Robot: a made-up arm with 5 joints. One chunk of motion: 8 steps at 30 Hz.
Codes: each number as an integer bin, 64 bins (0 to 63) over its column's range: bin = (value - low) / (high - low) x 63, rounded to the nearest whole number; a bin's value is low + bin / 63 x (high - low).
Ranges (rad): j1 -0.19..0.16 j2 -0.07..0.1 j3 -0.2..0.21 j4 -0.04..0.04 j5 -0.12..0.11
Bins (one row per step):
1: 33 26 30 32 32
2: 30 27 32 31 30
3: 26 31 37 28 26
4: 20 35 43 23 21
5: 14 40 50 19 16
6: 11 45 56 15 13
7: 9 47 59 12 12
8: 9 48 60 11 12
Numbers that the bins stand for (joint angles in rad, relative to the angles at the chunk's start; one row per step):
1: -0.0067 0.0002 -0.0048 0.0006 -0.0032
2: -0.0233 0.0029 0.0083 -0.0006 -0.0105
3: -0.0456 0.0137 0.0408 -0.0044 -0.0251
4: -0.0789 0.0244 0.0798 -0.0108 -0.0433
5: -0.1122 0.0379 0.1254 -0.0159 -0.0616
6: -0.1289 0.0514 0.1644 -0.0210 -0.0725
7: -0.1400 0.0568 0.1840 -0.0248 -0.0762
8: -0.1400 0.0595 0.1905 -0.0260 -0.0762

